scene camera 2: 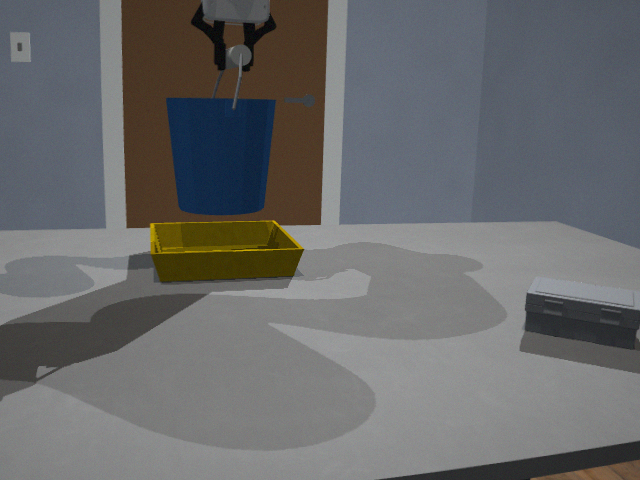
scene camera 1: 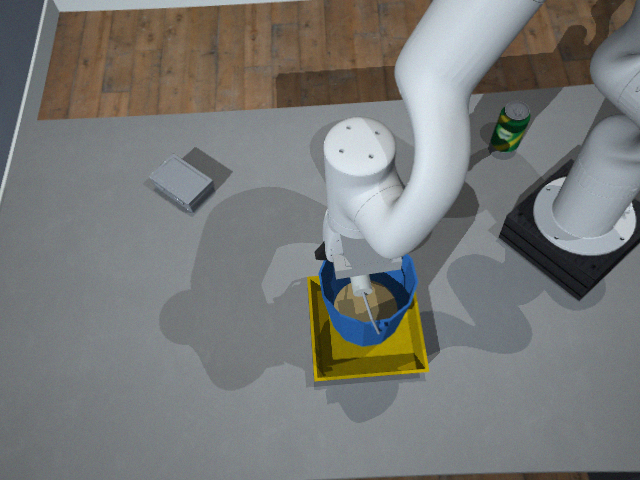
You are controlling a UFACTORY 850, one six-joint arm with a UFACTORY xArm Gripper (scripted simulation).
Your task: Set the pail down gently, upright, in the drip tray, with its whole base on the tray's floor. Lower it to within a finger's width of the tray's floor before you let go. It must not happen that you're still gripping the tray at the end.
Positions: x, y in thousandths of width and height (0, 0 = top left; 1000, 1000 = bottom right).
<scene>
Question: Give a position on a yellow drip tray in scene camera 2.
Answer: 376, 520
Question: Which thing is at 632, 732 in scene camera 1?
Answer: A yellow drip tray.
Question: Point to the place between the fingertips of my gripper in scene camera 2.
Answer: At 365, 147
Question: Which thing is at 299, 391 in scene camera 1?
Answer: A grey case.
</scene>
